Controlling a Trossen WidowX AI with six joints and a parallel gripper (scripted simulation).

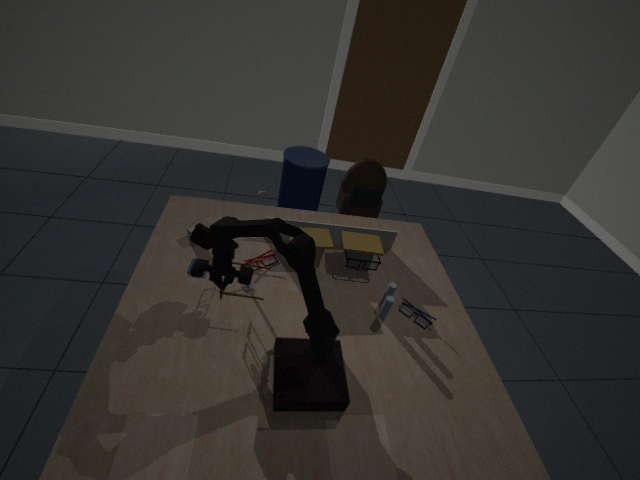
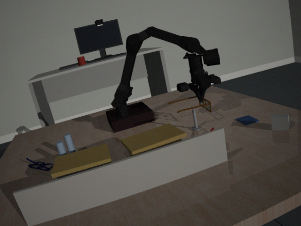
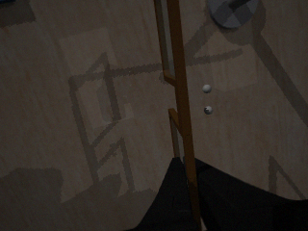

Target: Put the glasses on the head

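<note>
The post is 90 mm ahead of my gripper tip, 70 mm to the right of it and 50 mm below it. Round my gripper tip: cube (310 mm ahead, 180 mm to the left, 50 mm below); panel (420 mm ahead, 390 mm to the right, 20 mm below); blue pad (160 mm ahead, 130 mm to the left, 70 mm below).
</note>
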